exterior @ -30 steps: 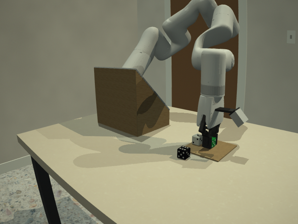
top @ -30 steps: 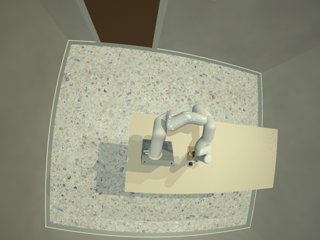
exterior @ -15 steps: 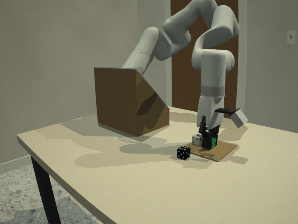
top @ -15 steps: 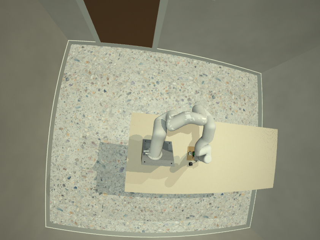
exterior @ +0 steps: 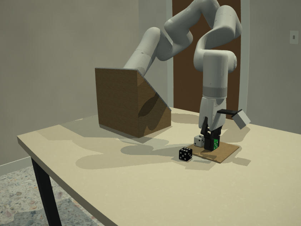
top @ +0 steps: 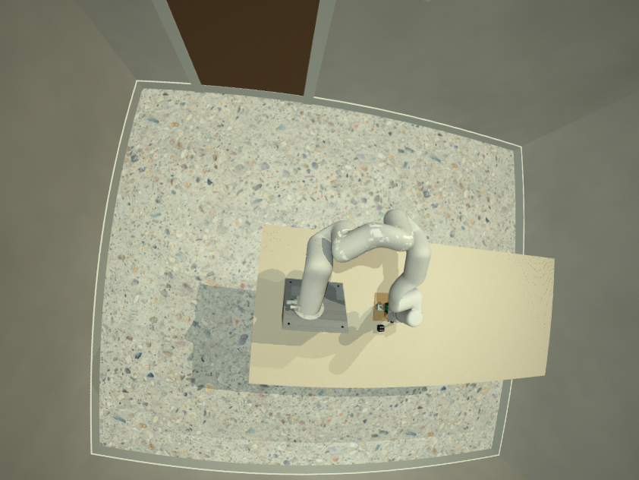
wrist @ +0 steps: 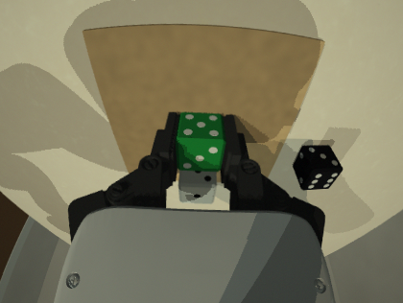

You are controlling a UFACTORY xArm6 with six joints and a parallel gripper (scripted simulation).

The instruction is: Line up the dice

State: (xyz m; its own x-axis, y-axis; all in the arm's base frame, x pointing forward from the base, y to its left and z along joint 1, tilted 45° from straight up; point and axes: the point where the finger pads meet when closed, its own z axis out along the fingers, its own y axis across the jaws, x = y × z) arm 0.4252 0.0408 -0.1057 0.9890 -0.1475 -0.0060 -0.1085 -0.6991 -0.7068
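The green die is 10 mm below my hand. Also, from my hand: black die (100 mm to the right, 40 mm behind, 10 mm below); then white die (50 mm behind, 10 mm to the left, 10 mm below); then brown mat (20 mm below).
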